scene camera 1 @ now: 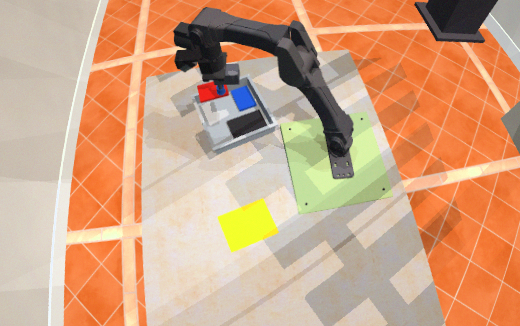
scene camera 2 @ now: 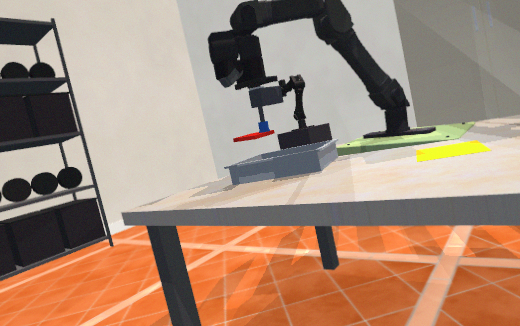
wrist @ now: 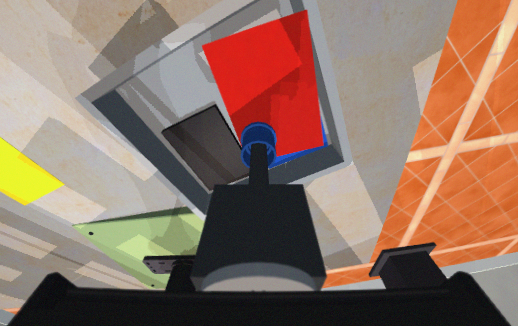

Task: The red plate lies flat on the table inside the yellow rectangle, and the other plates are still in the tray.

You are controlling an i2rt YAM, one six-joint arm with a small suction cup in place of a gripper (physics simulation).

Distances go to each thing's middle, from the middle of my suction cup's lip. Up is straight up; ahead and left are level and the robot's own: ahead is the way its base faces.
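Grey tray (scene camera 2: 315, 157): 10 cm below my suction cup, 3 cm to the left of it and 3 cm behind it. Red plate (wrist: 266, 74): 1 cm below my suction cup, 1 cm to the right, 3 cm ahead. Black plate (wrist: 204, 141): 12 cm below my suction cup, 7 cm to the left, 7 cm behind. Relative to the yellow rectangle (scene camera 1: 249, 224), my suction cup is 12 cm above, 41 cm to the right and 5 cm past.
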